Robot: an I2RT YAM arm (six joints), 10 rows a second.
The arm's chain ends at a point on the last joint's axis. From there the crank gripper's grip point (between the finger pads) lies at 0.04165 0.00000 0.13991 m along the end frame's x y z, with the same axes.
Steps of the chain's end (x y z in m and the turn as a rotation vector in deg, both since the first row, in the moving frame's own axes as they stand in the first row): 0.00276, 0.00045, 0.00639, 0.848, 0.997, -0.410; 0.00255, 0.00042, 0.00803, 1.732, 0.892, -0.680; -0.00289, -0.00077, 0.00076, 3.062, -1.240, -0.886; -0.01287, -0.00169, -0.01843, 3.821, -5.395, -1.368; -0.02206, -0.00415, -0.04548, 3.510, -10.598, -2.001; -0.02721, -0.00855, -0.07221, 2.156, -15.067, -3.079; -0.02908, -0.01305, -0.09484, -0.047, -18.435, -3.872; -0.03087, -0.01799, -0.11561, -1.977, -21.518, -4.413
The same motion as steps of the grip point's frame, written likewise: 0.00518, -0.00192, 0.00563, 0.848, 0.997, -0.410; 0.00469, -0.00431, 0.00729, 1.732, 0.892, -0.680; -0.00599, -0.00889, 0.00141, 3.062, -1.240, -0.886; -0.02632, -0.01196, -0.01548, 3.821, -5.395, -1.368; -0.04866, -0.01390, -0.04052, 3.510, -10.598, -2.001; -0.06518, -0.01518, -0.06634, 2.156, -15.067, -3.079; -0.07552, -0.01419, -0.08886, -0.047, -18.435, -3.872; -0.08497, -0.01414, -0.11012, -1.977, -21.518, -4.413
